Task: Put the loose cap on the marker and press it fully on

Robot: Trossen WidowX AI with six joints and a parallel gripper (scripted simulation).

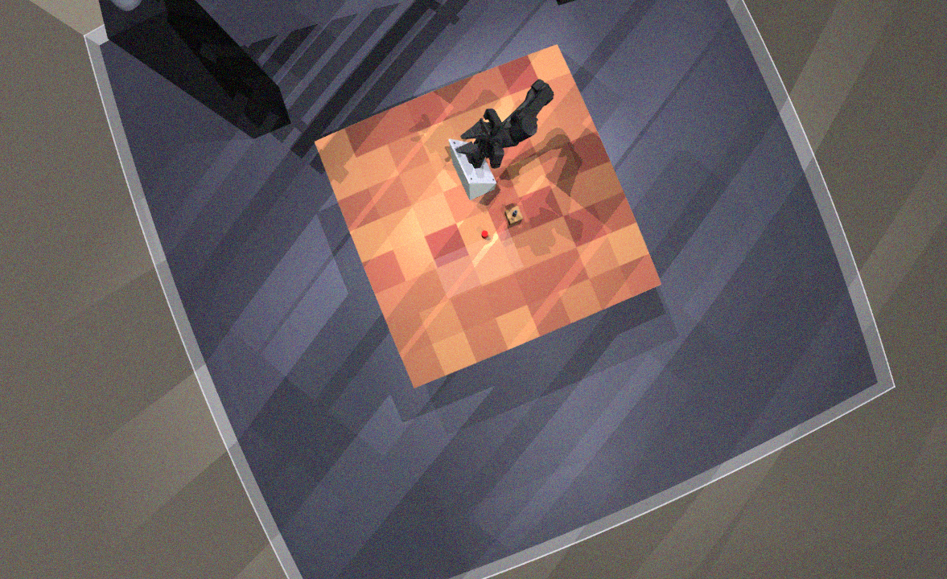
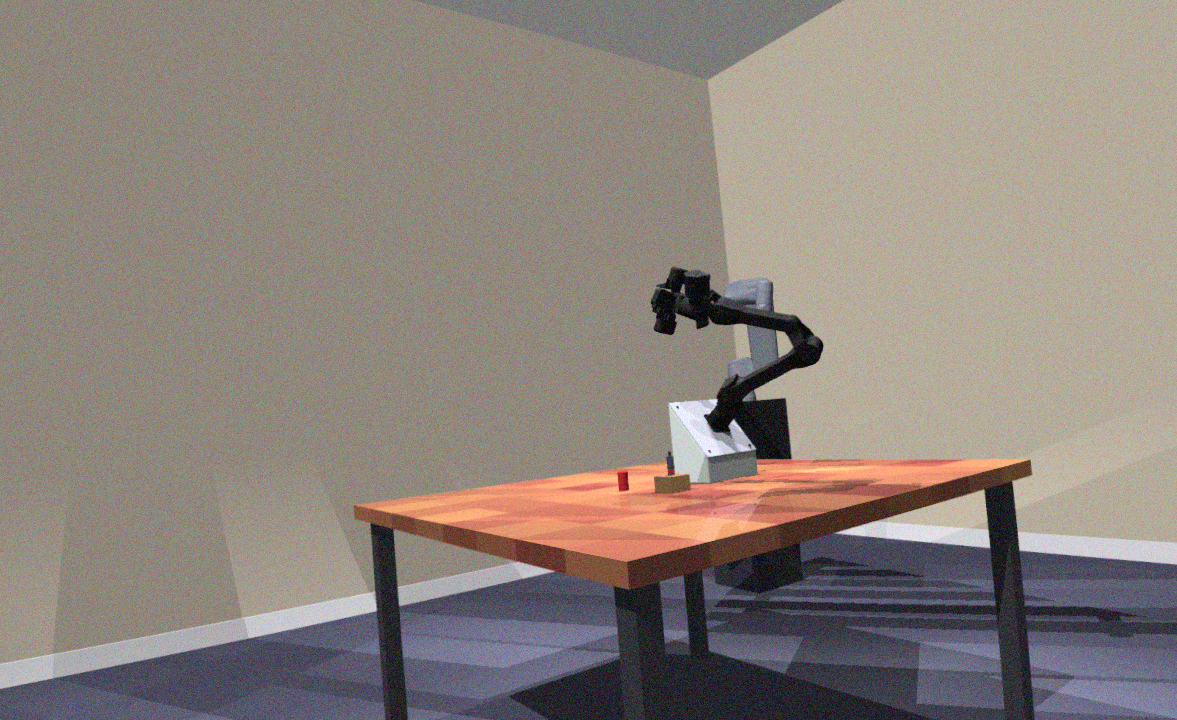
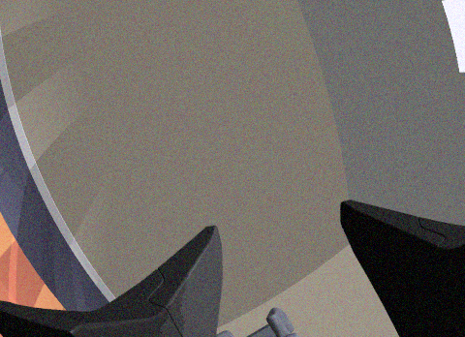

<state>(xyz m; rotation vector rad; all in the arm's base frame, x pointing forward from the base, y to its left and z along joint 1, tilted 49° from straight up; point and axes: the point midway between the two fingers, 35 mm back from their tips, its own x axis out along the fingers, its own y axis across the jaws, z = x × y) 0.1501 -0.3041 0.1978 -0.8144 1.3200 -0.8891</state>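
The red cap lies 510 mm below my gripper tip, 190 mm ahead of it and 30 mm to the left of it. Round my gripper tip: dark marker: 460 mm below, 190 mm to the left, 150 mm ahead.
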